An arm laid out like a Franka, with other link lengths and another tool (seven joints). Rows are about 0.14 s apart.
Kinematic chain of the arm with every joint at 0, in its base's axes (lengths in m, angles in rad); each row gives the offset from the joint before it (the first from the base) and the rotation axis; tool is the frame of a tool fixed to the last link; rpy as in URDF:
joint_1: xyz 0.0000 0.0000 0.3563 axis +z
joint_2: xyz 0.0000 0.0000 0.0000 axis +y
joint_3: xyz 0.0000 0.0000 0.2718 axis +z
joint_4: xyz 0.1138 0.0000 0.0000 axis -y
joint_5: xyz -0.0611 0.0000 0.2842 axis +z
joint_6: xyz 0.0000 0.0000 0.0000 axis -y
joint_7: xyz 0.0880 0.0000 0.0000 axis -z
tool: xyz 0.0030 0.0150 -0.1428 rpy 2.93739 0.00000 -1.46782
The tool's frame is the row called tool.
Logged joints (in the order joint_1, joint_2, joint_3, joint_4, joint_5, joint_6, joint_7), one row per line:
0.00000, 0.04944, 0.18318, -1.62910, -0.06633, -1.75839, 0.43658
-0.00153, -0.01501, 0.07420, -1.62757, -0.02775, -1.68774, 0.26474
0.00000, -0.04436, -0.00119, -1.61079, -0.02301, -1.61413, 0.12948
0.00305, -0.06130, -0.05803, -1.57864, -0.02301, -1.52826, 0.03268
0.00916, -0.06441, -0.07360, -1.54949, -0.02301, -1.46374, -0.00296
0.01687, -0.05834, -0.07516, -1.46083, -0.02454, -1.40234, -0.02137
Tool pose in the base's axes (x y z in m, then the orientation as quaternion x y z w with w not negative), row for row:
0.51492, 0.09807, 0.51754, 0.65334, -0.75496, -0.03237, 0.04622
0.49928, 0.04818, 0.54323, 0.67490, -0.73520, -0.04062, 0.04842
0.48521, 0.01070, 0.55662, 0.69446, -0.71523, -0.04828, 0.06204
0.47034, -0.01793, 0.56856, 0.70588, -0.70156, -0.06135, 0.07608
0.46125, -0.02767, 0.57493, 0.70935, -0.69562, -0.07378, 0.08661
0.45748, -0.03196, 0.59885, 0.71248, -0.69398, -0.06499, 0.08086
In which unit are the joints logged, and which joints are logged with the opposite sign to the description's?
The joints are logged in radians. Opposite sign: joint_1, joint_6.
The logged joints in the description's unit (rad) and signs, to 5 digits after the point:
0.00000, 0.04944, 0.18318, -1.62910, -0.06633, 1.75839, 0.43658
0.00153, -0.01501, 0.07420, -1.62757, -0.02775, 1.68774, 0.26474
0.00000, -0.04436, -0.00119, -1.61079, -0.02301, 1.61413, 0.12948
-0.00305, -0.06130, -0.05803, -1.57864, -0.02301, 1.52826, 0.03268
-0.00916, -0.06441, -0.07360, -1.54949, -0.02301, 1.46374, -0.00296
-0.01687, -0.05834, -0.07516, -1.46083, -0.02454, 1.40234, -0.02137

